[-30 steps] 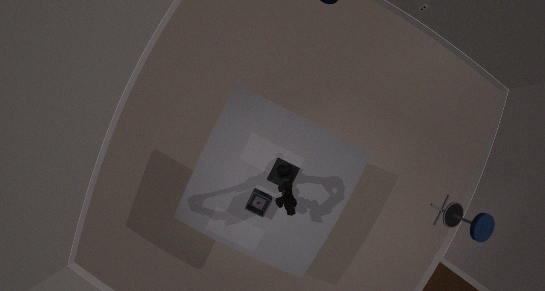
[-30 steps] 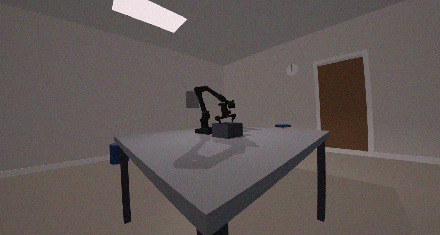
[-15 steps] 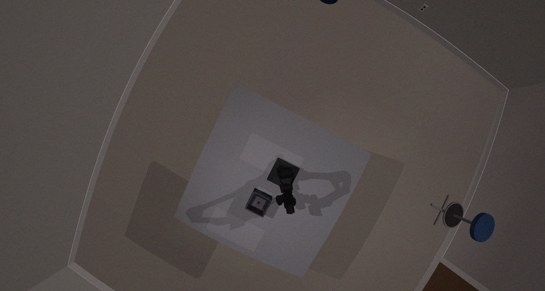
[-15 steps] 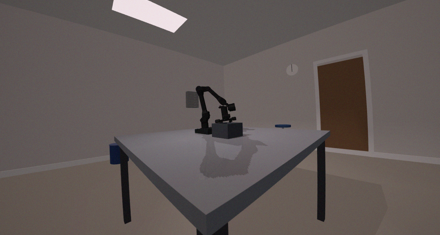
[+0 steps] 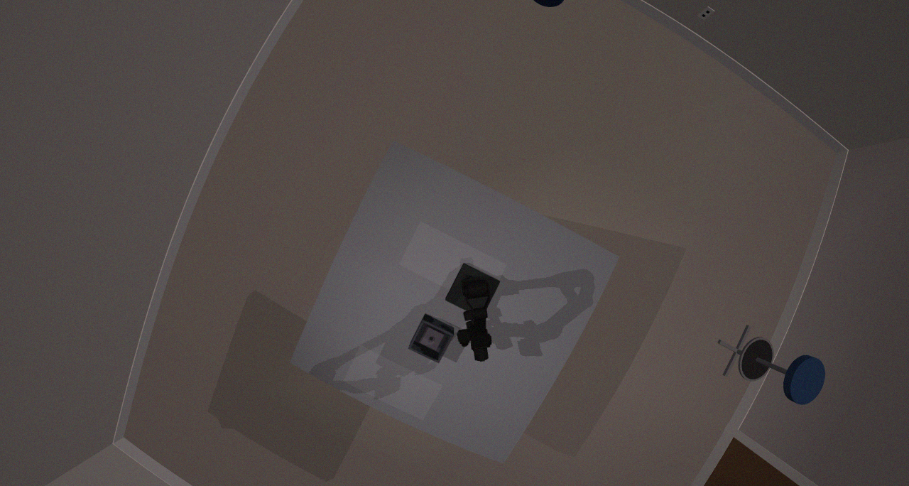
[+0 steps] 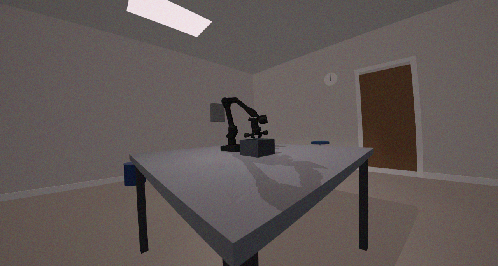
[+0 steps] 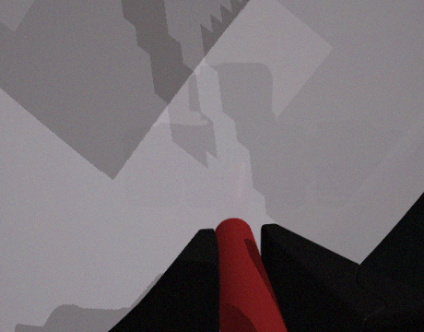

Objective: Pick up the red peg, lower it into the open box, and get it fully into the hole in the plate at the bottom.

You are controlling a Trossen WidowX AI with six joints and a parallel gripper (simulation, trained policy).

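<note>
Now: the dark box 13 cm ahead of my gripper tip, 15 cm to the right of it and 2 cm below it. Also, from my gripper tip: red peg 1 cm behind, 1 cm to the left, 1 cm above.
</note>
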